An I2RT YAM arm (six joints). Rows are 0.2 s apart.
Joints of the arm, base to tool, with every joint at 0 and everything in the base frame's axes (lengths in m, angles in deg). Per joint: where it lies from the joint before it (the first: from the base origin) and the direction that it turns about. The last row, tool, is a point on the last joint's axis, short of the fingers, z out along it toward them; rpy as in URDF.
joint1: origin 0 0 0.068 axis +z
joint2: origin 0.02 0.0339 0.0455 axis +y
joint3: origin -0.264 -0.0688 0 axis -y
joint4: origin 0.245 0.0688 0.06 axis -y
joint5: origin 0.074 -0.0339 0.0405 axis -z
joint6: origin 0.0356 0 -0.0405 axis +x
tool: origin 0 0 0 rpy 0 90 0
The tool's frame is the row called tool.
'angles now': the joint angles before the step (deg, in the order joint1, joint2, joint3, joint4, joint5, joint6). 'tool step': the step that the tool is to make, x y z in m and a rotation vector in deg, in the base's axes. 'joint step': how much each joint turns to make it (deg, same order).
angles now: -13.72, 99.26, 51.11, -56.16, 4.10, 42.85
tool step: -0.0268, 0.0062, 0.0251, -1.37, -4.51, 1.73
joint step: 0.01, -11.09, -4.80, -1.46, 0.61, -1.63
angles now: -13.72, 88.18, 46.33, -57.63, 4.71, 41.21
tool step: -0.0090, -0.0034, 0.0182, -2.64, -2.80, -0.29
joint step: -1.16, -5.28, -0.03, -1.82, 1.97, -0.61
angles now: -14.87, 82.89, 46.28, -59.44, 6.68, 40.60
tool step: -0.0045, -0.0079, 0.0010, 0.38, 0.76, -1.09
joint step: -2.44, -0.24, 0.01, -0.92, 0.00, -1.37
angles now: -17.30, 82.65, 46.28, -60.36, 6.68, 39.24
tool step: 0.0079, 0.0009, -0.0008, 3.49, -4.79, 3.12
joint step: 0.12, 0.01, 0.01, 3.80, -4.48, -3.40
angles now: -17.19, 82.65, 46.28, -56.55, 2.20, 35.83
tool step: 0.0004, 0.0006, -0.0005, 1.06, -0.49, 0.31
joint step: 0.00, 0.02, -0.10, 0.28, -1.14, -0.37
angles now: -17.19, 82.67, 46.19, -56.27, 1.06, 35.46
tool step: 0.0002, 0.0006, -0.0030, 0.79, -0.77, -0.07
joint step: 0.01, 0.07, -0.67, 1.24, -0.98, 0.03
